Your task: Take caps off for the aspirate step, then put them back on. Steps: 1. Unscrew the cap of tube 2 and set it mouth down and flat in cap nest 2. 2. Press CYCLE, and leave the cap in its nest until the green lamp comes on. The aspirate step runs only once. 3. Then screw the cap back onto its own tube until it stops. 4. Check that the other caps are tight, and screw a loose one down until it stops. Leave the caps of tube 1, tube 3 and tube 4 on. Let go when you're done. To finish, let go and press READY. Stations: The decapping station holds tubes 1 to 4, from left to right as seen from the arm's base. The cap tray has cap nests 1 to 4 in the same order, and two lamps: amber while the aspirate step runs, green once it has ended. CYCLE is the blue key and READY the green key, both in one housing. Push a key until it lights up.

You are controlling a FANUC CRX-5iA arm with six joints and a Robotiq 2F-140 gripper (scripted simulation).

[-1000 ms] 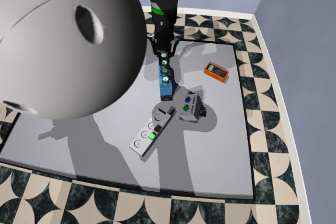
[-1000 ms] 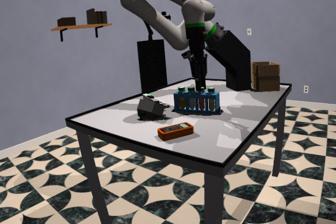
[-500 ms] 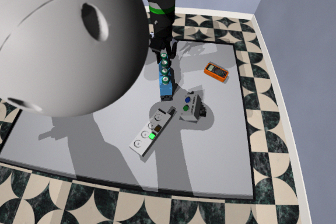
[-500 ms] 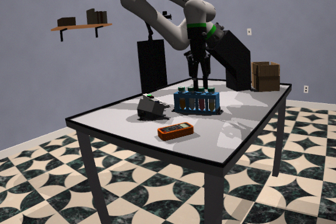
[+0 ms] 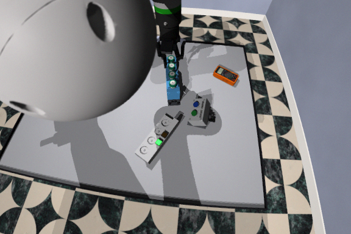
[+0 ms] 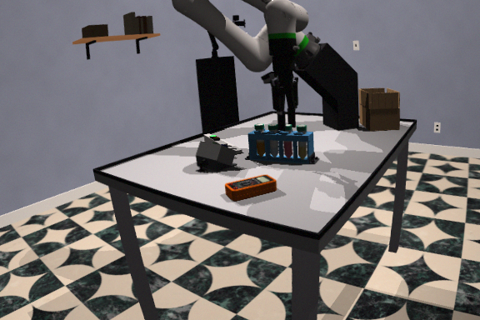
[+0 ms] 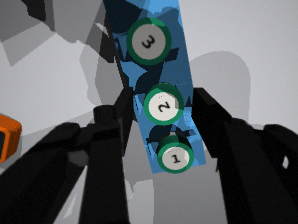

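Now: the cap 30 mm below my hand. Also, from my hand: green ready key (240 mm to the right, 90 mm ahead, 70 mm below); blue cycle key (190 mm to the right, 100 mm ahead, 70 mm below); key housing (220 mm to the right, 110 mm ahead, 90 mm below).
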